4 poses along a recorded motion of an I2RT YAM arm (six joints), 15 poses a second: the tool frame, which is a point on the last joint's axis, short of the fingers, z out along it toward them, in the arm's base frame.
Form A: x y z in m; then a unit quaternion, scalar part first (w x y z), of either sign.
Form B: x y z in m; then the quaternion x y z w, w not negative. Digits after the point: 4 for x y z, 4 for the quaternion.
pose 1, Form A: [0.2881 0.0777 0.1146 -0.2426 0.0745 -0.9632 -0.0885]
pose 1, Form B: [0.2881 0.0777 0.1146 -0.0745 0.9632 0.0885 0.2426]
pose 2, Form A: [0.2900 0.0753 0.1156 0.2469 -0.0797 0.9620 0.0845]
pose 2, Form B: [0.2900 0.0753 0.1156 -0.0797 0.9620 0.0845 0.2469]
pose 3, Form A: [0.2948 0.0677 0.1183 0.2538 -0.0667 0.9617 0.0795]
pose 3, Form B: [0.2948 0.0677 0.1183 -0.0667 0.9617 0.0795 0.2538]
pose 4, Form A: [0.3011 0.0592 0.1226 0.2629 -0.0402 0.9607 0.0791]
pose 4, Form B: [0.3011 0.0592 0.1226 -0.0402 0.9607 0.0791 0.2629]
